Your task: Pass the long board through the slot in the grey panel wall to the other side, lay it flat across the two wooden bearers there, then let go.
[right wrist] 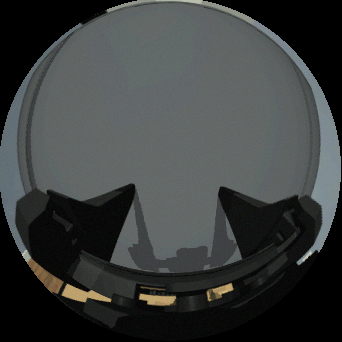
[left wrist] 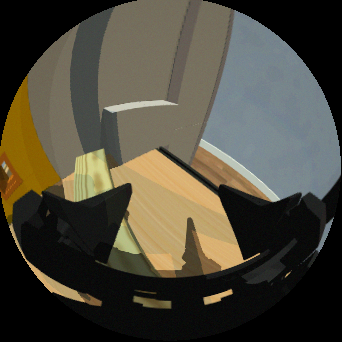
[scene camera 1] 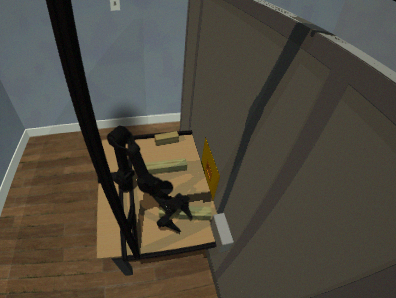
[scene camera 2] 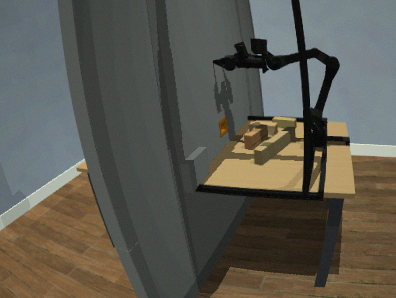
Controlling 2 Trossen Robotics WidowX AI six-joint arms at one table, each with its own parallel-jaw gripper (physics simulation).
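Places are measured from the left arm's base along level axes (x ahead, y left, z up), in metres.
Pixels of known places: left gripper, fingertip midpoint: (left wrist: 175,188) (scene camera 1: 186,224); right gripper, fingertip midpoint: (right wrist: 178,190) (scene camera 2: 217,60); left arm's base at its link origin: (scene camera 1: 125,186); right arm's base at its link origin: (scene camera 2: 319,144).
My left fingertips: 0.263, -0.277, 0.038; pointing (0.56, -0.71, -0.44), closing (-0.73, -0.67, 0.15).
Note:
For each thing: its middle in the pictures, then the offset to it from my left fingertips, as dx, dy, dz. "*": a spot on its surface instead.
- long pale beam at the middle of its body: (scene camera 2: 277,143) +0.463, +0.240, -0.027
- orange slot frame at the middle of its body: (scene camera 2: 221,123) +0.194, +0.302, +0.031
- yellow plate at a spot on its surface: (left wrist: 41,162) * +0.168, +0.150, +0.000
- tan block at the middle of its body: (scene camera 1: 166,138) -0.003, +0.594, -0.032
- reddish-brown block at the middle of its body: (scene camera 2: 256,136) +0.355, +0.308, -0.026
- pale block at the middle of its body: (scene camera 2: 284,122) +0.450, +0.547, -0.035
Two pale greenish wooden bars lie parallel on the table in scene camera 1: one (scene camera 1: 175,165) farther back, one (scene camera 1: 202,213) (left wrist: 93,175) near my left gripper (scene camera 1: 185,226) (left wrist: 175,185). They look like bearers. The left gripper is open and empty above the table beside the nearer bar. In scene camera 2, a long pale beam (scene camera 2: 272,147) lies on the table; I cannot tell for certain whether it is the long board. My right gripper (scene camera 2: 215,62) (right wrist: 178,190) is open and empty, high before the grey panel wall (scene camera 1: 260,150) (scene camera 2: 190,65) (right wrist: 170,115). An orange slot frame (scene camera 2: 225,120) shows low on it.
A yellow plate (scene camera 1: 213,184) (left wrist: 41,162) surrounds the slot in scene camera 1. A tan block (scene camera 1: 167,139) lies at the back there. A reddish-brown block (scene camera 2: 255,139) and a pale block (scene camera 2: 284,121) lie near the beam. A grey block (scene camera 1: 223,229) (scene camera 2: 199,167) stands against the wall.

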